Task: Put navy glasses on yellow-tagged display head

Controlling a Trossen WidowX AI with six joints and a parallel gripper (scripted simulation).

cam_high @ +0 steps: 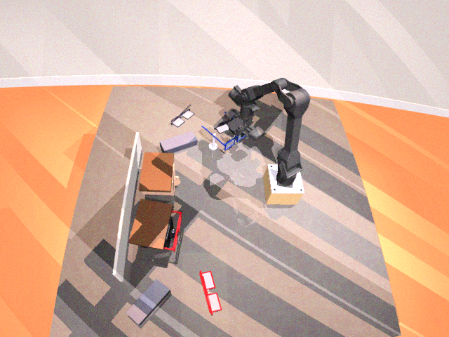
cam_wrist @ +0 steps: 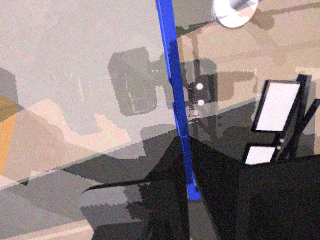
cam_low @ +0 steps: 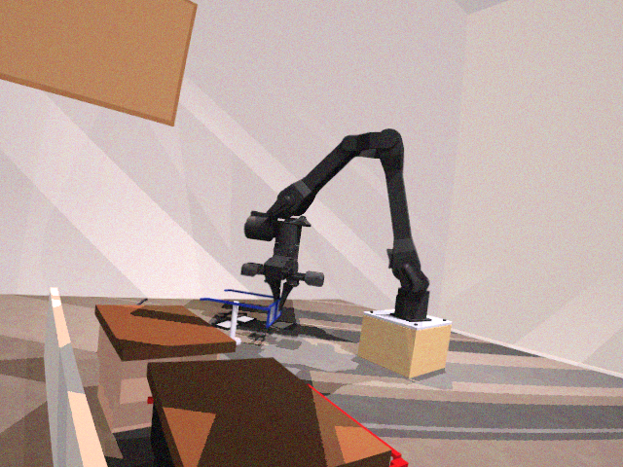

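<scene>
The white post stand lies 12 cm ahead of my gripper tip, 4 cm to the left of it and 4 cm below it. Also, from my gripper tip: white upright panel (38 cm ahead, 42 cm to the left, 1 cm below).
</scene>
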